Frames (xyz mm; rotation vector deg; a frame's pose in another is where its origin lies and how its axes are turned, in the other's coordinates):
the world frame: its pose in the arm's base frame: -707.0 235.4 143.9 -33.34 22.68 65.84
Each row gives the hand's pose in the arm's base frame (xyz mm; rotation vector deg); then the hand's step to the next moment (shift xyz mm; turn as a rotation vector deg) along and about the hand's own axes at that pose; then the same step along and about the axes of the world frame.
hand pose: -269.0 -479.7 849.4 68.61 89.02 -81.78
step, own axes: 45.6 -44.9 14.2 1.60 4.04 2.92
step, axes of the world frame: -8.1 59.6 -26.0 0.97 -2.86 -4.28
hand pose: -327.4 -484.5 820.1 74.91 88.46 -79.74
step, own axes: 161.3 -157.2 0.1 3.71 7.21 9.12
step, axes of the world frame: 24.9 217.8 -51.8 -0.26 -5.06 -11.10
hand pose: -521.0 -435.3 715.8 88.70 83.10 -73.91
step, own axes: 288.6 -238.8 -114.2 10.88 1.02 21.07
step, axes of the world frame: 206.8 332.5 -4.1 -3.83 3.58 -23.15
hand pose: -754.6 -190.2 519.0 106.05 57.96 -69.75
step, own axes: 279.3 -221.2 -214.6 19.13 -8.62 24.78
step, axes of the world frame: 369.8 185.9 41.2 1.40 14.08 -29.22
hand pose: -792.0 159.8 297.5 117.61 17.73 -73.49
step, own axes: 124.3 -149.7 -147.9 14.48 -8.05 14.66
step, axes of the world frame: 243.9 5.3 14.1 4.34 9.74 -19.38
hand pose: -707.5 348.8 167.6 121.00 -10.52 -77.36
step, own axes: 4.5 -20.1 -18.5 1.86 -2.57 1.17
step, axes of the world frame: 26.7 -4.4 6.0 2.17 1.57 -2.07
